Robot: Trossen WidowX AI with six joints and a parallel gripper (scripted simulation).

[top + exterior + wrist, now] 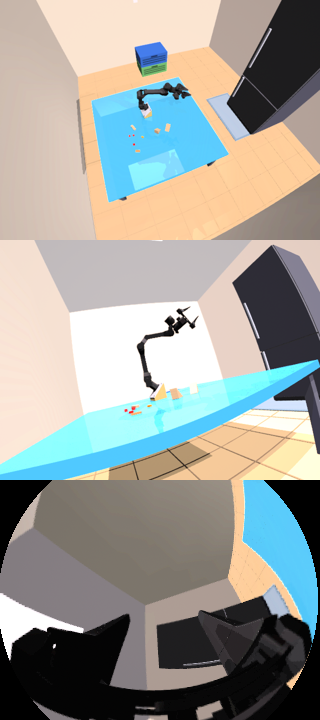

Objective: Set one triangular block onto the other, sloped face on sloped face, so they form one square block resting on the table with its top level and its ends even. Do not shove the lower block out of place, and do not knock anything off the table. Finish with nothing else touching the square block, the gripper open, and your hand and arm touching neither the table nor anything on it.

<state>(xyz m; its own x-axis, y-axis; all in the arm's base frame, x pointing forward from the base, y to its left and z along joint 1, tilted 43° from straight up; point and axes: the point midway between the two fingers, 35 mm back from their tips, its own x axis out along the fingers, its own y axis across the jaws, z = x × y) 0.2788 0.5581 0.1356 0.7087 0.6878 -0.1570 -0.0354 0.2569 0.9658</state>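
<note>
Now: the triangular block 54 cm below my gripper tip, 17 cm to the right of it and 3 cm behind it. From my gripper tip the other things lie so: orange bit (55 cm below, 48 cm to the right, 1 cm behind).
</note>
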